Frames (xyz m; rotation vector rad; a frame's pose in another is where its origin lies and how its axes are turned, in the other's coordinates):
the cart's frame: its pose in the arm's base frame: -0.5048 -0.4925 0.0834 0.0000 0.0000 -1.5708
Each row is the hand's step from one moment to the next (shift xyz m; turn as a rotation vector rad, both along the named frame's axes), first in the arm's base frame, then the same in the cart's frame.
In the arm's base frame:
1: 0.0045 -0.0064 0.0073 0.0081 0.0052 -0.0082
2: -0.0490 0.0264 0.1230 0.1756 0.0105 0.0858
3: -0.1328 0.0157 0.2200 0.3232 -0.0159 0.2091
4: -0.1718 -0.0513 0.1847 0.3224 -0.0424 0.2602
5: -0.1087 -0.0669 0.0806 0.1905 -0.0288 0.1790
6: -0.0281 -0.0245 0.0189 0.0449 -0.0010 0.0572
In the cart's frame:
1: 0.0064 0.0045 0.0073 -0.0052 0.0081 -0.0082
2: -0.0264 -0.0490 0.1230 -0.0105 0.1756 0.0858
3: -0.0157 -0.1328 0.2200 0.0159 0.3232 0.2091
4: 0.0513 -0.1718 0.1847 0.0424 0.3224 0.2602
5: 0.0669 -0.1087 0.0806 0.0288 0.1905 0.1790
6: 0.0245 -0.0281 0.0189 0.0010 0.0449 0.0572

